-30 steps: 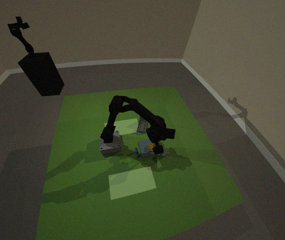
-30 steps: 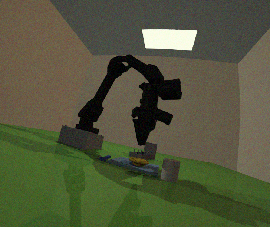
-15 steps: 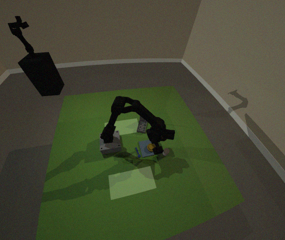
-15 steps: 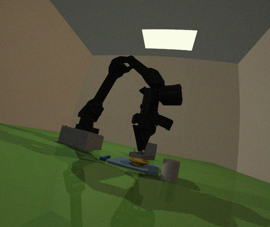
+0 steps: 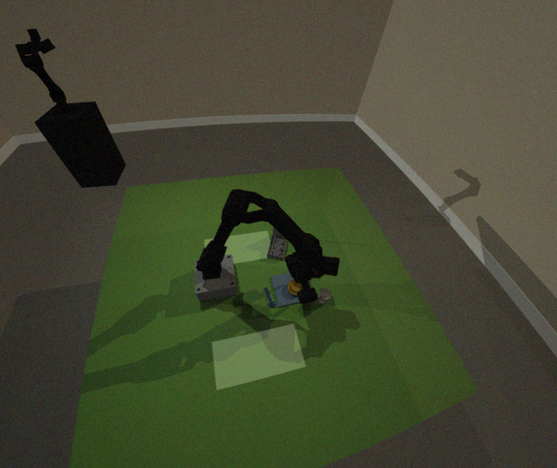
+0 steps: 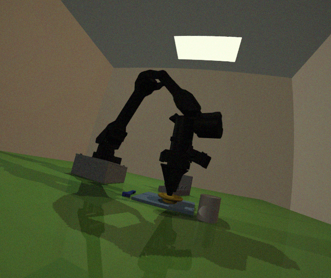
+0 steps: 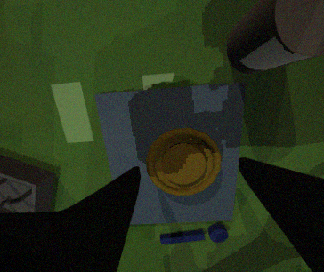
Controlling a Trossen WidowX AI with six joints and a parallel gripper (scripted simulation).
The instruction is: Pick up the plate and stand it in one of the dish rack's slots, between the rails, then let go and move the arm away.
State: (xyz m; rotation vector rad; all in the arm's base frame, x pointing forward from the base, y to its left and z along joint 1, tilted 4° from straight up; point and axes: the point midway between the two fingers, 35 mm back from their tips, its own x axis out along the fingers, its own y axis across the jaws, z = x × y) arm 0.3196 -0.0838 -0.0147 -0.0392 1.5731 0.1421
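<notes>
Now: gripper tip 1 cm above the yellow plate. Also, from my gripper tip: blue flat board: 1 cm behind, 1 cm to the left, 3 cm below; then pale cylinder: 10 cm ahead, 5 cm to the right; then blue spoon: 11 cm behind, 3 cm to the right, 2 cm below.
</notes>
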